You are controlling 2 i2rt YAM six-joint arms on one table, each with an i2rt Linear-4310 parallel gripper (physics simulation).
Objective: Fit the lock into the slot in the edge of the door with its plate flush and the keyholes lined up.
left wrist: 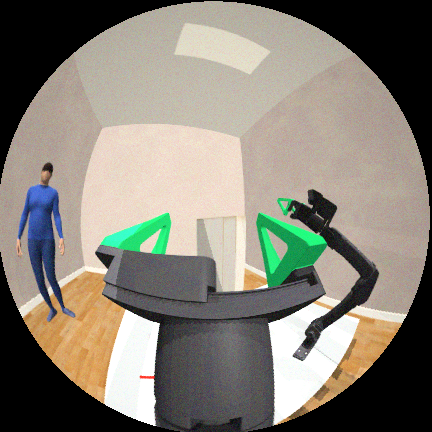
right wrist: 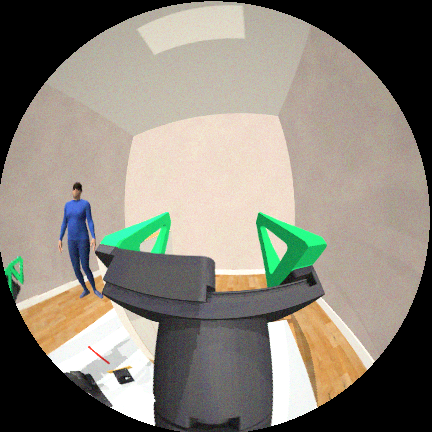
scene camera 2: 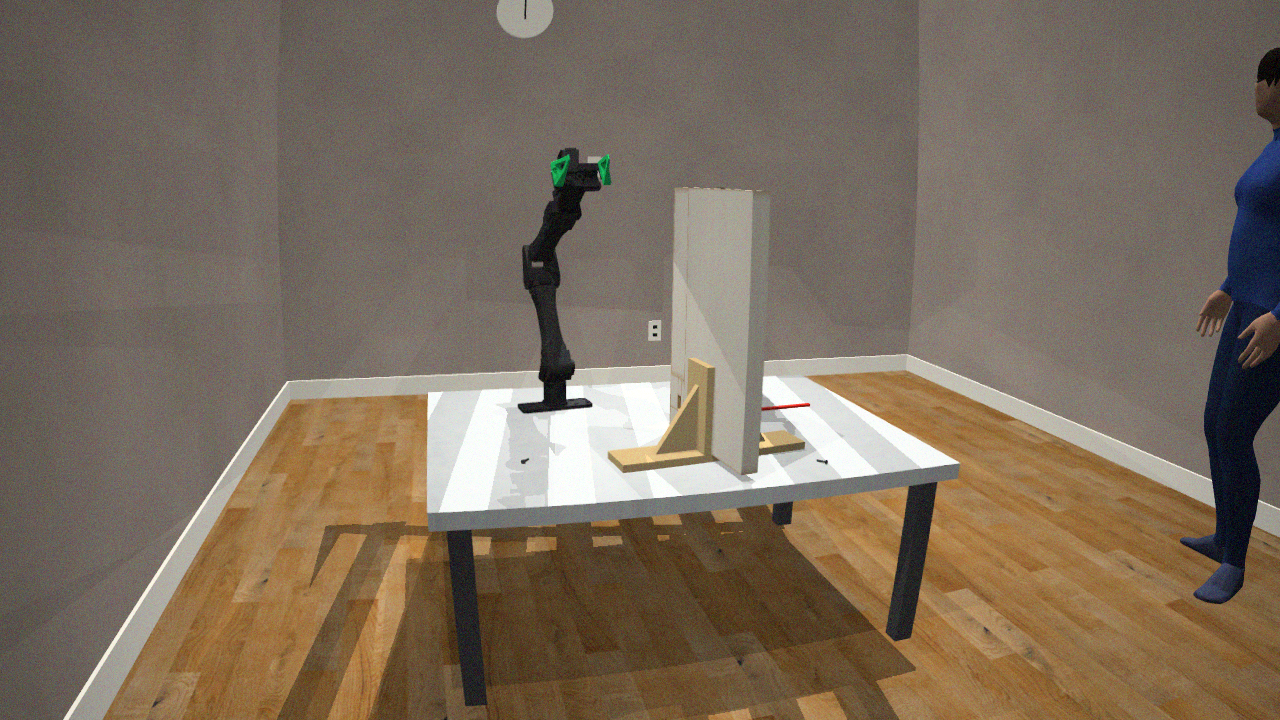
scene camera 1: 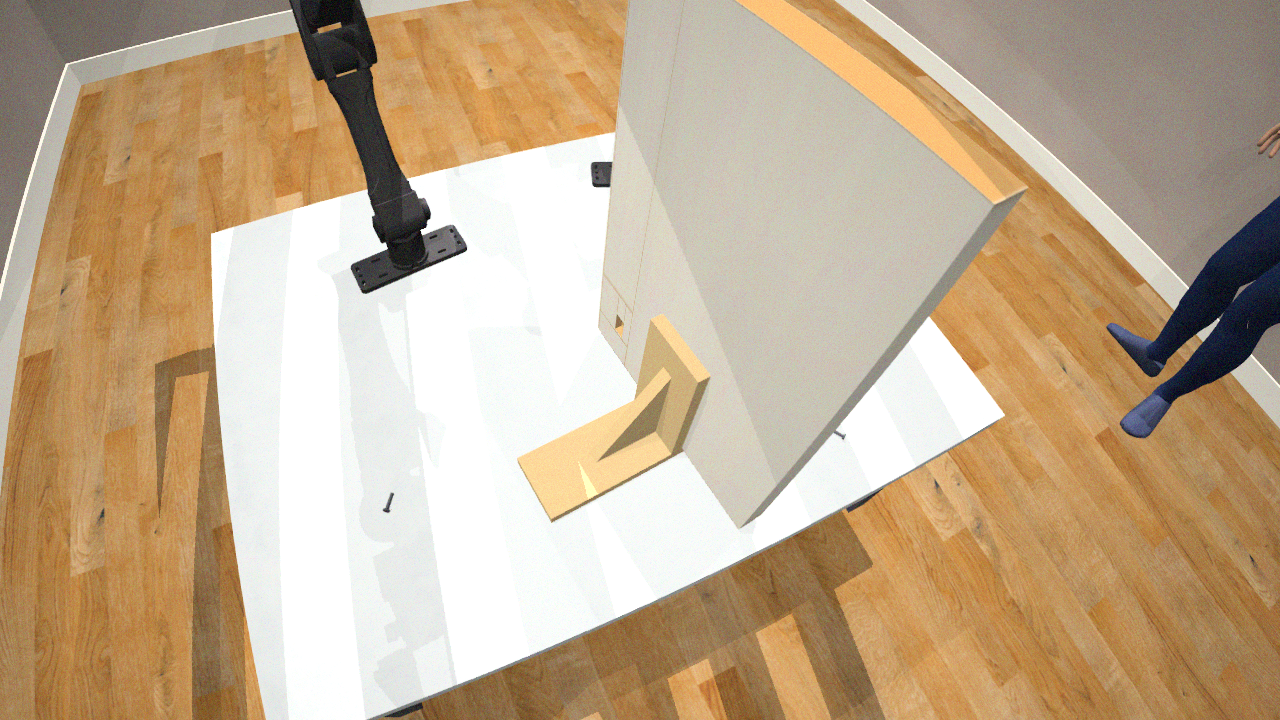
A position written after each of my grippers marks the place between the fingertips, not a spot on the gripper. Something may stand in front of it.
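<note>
My left gripper [left wrist: 213, 217] open, holding nothing. My right gripper [scene camera 2: 588, 156], [right wrist: 213, 216] also open, holding nothing. A door [scene camera 1: 797, 214], [scene camera 2: 721, 236], [left wrist: 222, 238], [right wrist: 143, 331]. A tan wooden bracket [scene camera 1: 575, 469], [scene camera 2: 688, 440].
</note>
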